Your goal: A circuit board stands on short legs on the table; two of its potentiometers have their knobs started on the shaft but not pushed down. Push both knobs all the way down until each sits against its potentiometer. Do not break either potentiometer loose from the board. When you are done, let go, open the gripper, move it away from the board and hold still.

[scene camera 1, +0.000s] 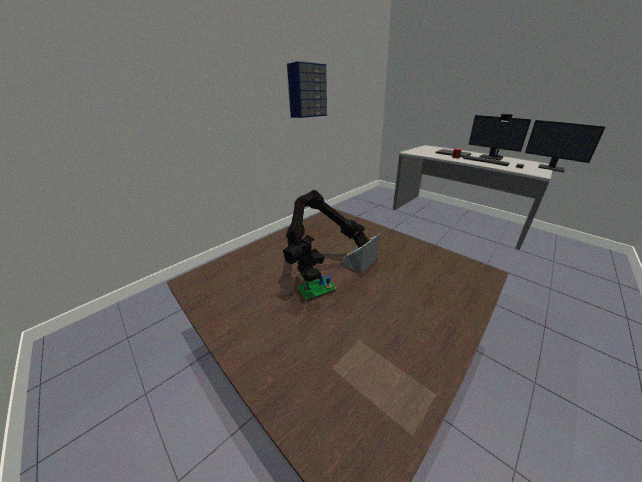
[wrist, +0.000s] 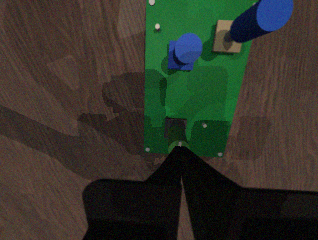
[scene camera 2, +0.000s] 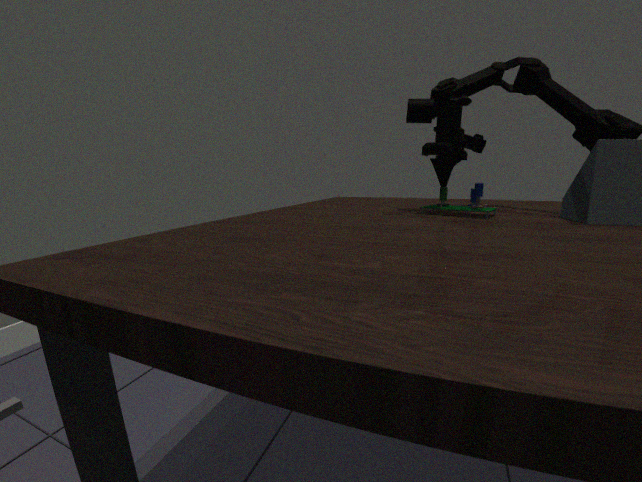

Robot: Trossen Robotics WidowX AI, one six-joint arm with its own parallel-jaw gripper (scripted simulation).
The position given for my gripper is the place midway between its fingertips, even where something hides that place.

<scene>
In view: my gripper [scene camera 2: 443,187] and a blue knob [wrist: 188,48].
My gripper also shows in the wrist view [wrist: 179,151].
</scene>
